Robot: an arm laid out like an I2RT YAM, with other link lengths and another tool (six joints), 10 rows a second.
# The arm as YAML. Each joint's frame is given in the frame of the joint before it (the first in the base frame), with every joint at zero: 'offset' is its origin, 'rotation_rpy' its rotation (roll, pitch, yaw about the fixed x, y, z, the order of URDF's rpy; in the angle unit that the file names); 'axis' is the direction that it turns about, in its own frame. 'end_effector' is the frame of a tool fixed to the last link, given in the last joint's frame.
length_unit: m
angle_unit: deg
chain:
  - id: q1
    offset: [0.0, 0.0, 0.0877]
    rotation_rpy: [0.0, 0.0, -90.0]
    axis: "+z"
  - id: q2
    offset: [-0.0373, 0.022, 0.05]
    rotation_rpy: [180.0, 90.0, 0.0]
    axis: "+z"
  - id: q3
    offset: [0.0, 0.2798, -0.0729]
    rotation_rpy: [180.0, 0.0, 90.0]
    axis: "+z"
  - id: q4
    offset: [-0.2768, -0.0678, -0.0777]
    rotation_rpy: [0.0, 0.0, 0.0]
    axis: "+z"
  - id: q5
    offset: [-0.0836, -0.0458, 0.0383]
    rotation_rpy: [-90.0, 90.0, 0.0]
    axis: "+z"
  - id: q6
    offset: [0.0, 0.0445, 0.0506]
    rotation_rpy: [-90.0, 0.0, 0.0]
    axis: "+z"
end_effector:
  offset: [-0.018, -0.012, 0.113]
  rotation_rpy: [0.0, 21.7, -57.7]
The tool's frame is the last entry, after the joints.
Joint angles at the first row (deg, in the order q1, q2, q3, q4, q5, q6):
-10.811 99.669 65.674 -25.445 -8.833 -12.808
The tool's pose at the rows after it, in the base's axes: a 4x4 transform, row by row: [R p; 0 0 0 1], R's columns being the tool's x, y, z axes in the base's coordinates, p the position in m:
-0.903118 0.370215 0.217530 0.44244; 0.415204 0.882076 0.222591 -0.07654; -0.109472 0.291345 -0.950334 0.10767; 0 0 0 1
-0.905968 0.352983 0.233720 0.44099; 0.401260 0.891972 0.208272 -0.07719; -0.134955 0.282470 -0.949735 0.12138; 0 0 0 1
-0.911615 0.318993 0.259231 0.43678; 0.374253 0.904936 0.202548 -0.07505; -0.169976 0.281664 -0.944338 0.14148; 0 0 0 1
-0.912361 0.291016 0.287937 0.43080; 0.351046 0.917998 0.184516 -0.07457; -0.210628 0.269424 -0.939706 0.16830; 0 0 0 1
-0.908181 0.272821 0.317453 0.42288; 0.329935 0.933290 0.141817 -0.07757; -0.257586 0.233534 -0.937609 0.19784; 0 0 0 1
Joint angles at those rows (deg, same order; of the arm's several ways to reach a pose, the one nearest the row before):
-10.811 98.545 65.585 -25.528 -8.795 -13.562
-10.807 96.649 65.787 -26.467 -8.504 -14.629
-10.811 93.471 65.658 -27.759 -9.052 -16.178
-10.811 89.788 66.389 -30.200 -8.880 -17.742
-10.811 86.042 67.643 -33.077 -7.349 -19.700

